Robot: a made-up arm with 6 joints.
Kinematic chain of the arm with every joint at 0, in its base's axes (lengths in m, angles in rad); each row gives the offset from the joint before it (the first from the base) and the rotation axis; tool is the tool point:
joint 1: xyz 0 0 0.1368 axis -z
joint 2: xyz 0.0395 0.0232 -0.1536 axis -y
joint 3: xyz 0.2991 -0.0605 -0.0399 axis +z
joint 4: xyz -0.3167 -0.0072 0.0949 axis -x
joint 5: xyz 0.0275 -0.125 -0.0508 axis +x
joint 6: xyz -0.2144 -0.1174 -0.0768 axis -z
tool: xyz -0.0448 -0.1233 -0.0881
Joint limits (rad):
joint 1: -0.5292..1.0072
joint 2: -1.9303..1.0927
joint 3: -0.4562..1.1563
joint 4: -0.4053..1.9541
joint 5: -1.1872..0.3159
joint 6: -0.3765..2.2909
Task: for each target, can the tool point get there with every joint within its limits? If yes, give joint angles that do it. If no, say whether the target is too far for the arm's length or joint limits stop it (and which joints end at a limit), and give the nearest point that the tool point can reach.
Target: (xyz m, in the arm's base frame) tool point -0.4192 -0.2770 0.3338
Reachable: yes | joints 0.4731 0.3824 0.4417 1.2508 -0.6447 0.1258
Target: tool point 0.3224 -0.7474 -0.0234
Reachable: yes | joints 0.0112 -0.7093 0.9390 1.0821 0.1913 0.6467
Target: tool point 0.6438 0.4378 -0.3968
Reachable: no: joint limits stop it (at a limit: joint 2, joint 3, joint 4, joint 6) | nearest point 0.4748 0.3229 -0.0992 | short by 0.361 m
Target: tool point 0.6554 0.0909 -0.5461
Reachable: no: joint limits stop it (at a limit: joint 1, joint 2, joint 3, joint 6) | nearest point 0.6424 -0.2236 -0.3267 | short by 0.384 m
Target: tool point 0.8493 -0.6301 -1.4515
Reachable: no: too far | nearest point 0.4775 -0.4760 -0.5225 | short by 1.012 m
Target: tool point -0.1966 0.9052 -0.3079
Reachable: no: joint limits stop it (at a limit: joint 2, joint 3) | nearest point -0.1078 0.4962 -0.0690 | short by 0.482 m
